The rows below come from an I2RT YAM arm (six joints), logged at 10 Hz.
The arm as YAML. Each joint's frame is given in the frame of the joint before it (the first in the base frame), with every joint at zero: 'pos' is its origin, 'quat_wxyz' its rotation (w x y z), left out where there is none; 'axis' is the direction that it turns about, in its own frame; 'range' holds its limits. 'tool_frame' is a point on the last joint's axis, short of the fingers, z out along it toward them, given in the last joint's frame.
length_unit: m
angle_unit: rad
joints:
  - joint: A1
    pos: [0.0, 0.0, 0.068]
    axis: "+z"
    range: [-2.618, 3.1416]
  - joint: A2
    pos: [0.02, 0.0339, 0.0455]
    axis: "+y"
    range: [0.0, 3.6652]
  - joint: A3
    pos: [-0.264, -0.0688, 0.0]
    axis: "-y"
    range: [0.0, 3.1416]
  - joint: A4
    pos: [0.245, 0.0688, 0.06]
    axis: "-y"
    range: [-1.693, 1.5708]
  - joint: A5
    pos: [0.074, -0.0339, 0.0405]
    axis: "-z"
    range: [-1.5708, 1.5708]
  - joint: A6
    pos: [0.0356, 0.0, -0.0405]
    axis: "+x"
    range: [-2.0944, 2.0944]
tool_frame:
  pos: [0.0, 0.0, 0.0]
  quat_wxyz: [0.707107, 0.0, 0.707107, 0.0]
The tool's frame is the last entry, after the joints.
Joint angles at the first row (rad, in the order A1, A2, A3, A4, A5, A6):
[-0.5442, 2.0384, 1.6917, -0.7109, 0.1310, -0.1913]
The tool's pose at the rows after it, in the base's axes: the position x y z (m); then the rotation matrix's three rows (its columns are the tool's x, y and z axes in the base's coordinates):
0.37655 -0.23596 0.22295; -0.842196 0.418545 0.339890; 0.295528 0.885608 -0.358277; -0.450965 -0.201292 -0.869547
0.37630 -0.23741 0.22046; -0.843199 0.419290 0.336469; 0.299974 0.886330 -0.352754; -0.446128 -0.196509 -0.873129
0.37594 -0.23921 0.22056; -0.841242 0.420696 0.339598; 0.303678 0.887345 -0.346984; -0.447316 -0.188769 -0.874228
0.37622 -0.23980 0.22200; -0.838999 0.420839 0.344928; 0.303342 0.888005 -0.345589; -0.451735 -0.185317 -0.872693
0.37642 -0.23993 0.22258; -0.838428 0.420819 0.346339; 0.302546 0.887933 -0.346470; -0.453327 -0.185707 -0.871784
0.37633 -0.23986 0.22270; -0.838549 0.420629 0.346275; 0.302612 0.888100 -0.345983; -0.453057 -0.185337 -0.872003
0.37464 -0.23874 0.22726; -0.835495 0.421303 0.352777; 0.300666 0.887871 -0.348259; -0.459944 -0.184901 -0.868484
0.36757 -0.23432 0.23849; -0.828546 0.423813 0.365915; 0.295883 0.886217 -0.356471; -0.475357 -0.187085 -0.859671
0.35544 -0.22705 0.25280; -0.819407 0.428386 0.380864; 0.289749 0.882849 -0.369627; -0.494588 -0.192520 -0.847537
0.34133 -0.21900 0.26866; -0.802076 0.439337 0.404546; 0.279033 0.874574 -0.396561; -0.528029 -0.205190 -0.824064
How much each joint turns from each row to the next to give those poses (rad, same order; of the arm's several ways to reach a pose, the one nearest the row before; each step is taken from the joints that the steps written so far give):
[-0.0053, 0.0095, -0.0001, -0.0019, -0.0026, 0.0007]
[-0.0035, 0.0058, 0.0001, -0.0007, -0.0046, 0.0004]
[-0.0045, 0.0027, 0.0045, -0.0023, -0.0088, 0.0004]
[-0.0012, -0.0001, 0.0050, -0.0008, -0.0046, 0.0000]
[0.0000, 0.0000, 0.0019, 0.0000, 0.0000, -0.0004]
[0.0000, -0.0003, 0.0000, -0.0007, -0.0003, 0.0000]
[0.0000, -0.0130, -0.0027, -0.0027, -0.0016, 0.0000]
[0.0000, -0.0443, -0.0236, -0.0027, 0.0000, -0.0004]
[-0.0004, -0.0686, -0.0447, -0.0008, 0.0031, -0.0007]
[-0.0007, -0.0813, -0.0549, 0.0157, 0.0099, -0.0008]

